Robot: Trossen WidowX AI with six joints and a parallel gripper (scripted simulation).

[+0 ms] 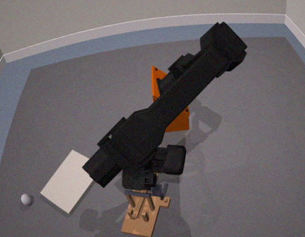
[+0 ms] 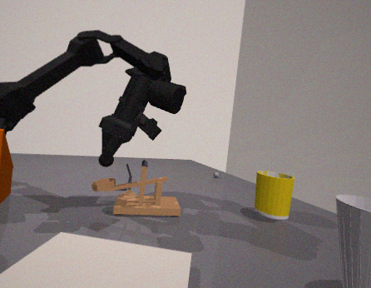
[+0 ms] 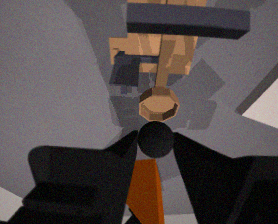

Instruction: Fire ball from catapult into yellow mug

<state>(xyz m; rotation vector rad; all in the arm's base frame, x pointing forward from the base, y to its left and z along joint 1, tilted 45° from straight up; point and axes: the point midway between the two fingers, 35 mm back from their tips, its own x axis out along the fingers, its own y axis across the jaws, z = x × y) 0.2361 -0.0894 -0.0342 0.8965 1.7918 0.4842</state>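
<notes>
Now: gripper tip 6 cm short of the wooden catapult, 5 cm above it and 1 cm to the left of it. Also, from my gripper tip: flat white sheet (24 cm to the right, 9 cm below, 4 cm behind); then black ball (1 cm above); then white ball (41 cm to the right, 8 cm below, 2 cm ahead).
</notes>
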